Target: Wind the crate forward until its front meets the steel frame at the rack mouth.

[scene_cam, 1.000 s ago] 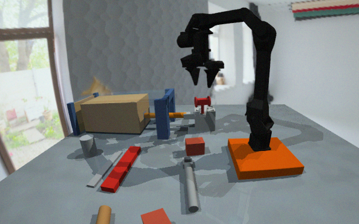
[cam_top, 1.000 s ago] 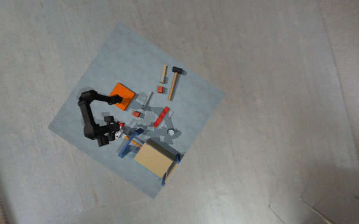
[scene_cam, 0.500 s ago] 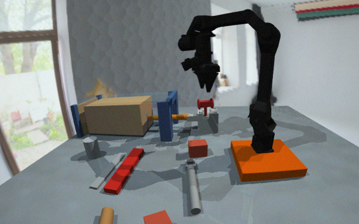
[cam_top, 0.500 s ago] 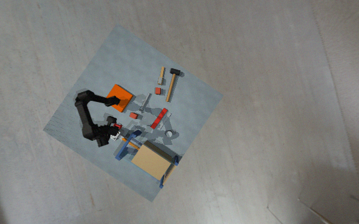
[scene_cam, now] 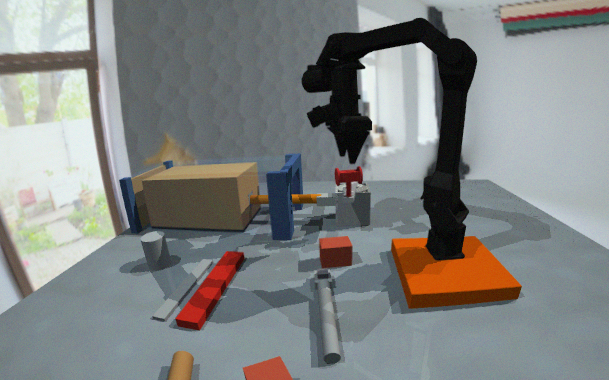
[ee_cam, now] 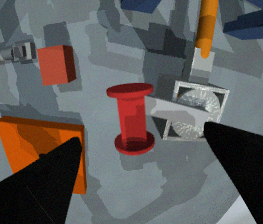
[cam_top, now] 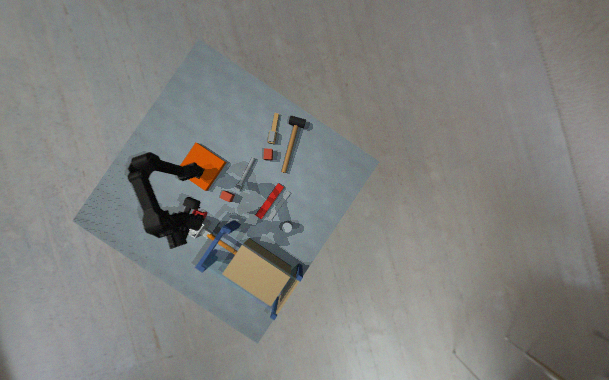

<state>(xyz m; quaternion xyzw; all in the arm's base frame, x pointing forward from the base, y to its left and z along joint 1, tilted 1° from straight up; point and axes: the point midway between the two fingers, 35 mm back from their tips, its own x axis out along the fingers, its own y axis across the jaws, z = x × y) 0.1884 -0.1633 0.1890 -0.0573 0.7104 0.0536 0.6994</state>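
Right now the red knob is 50 mm below my gripper tip. Also, from my gripper tip: grey crank handle: 10 mm behind, 30 mm to the right, 80 mm below; grey winch: 40 mm behind, 100 mm to the right, 150 mm below; frame: 140 mm ahead, 110 mm to the right, 80 mm below.
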